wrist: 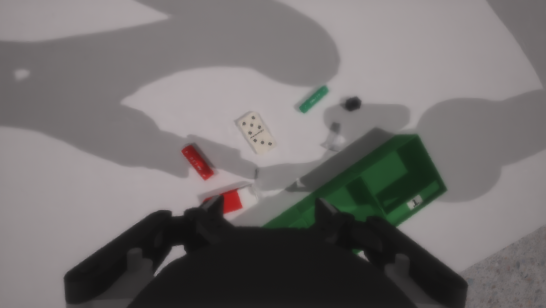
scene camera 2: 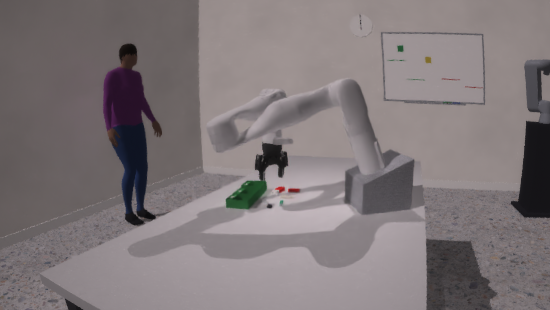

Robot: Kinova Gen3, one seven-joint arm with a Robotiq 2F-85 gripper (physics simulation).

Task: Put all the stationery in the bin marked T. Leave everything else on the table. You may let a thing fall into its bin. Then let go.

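Places are measured from the arm's base along level axes (x left, y back, z up), in centimetres.
Where they show: gripper, fingertip midpoint: [wrist: 269, 206] [scene camera 2: 271, 179]; arm's base, origin of the base link: [scene camera 2: 373, 168].
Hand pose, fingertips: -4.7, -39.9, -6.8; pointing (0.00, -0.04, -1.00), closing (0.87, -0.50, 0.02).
Each offset is from my fingertips to the top centre of the thing, as dx, dy, dz.
A red and white block @(-4.9, +0.9, -5.3) [scene camera 2: 280, 189] [wrist: 231, 201], like an eraser in a sleeve, lies on the table beside the green divided tray @(+6.8, -7.5, -2.6) [scene camera 2: 239, 202] [wrist: 431, 167]. The tray's right-end compartment in the wrist view bears the T label @(+15.6, -9.8, -3.7) [wrist: 414, 202]. A small red bar @(-6.2, +7.4, -5.1) [scene camera 2: 294, 190] [wrist: 198, 162] and a small green bar @(+10.6, +7.5, -5.5) [scene camera 2: 281, 202] [wrist: 313, 99] lie apart, with pale marks too blurred to read. A small clear or grey piece @(+11.0, +1.8, -5.2) [wrist: 335, 140] lies in shadow near the tray. My gripper [scene camera 2: 271, 176] [wrist: 269, 206] is open and empty, above the table near the tray and the red and white block.
A white domino @(+2.1, +6.9, -5.8) [scene camera 2: 286, 196] [wrist: 256, 132] lies between the two bars. A small black faceted piece @(+14.9, +4.6, -5.7) [scene camera 2: 269, 205] [wrist: 353, 103] lies near the green bar. The arm's grey base block [scene camera 2: 382, 192] stands at the right of the table. A person [scene camera 2: 125, 100] stands beyond the table's left side.
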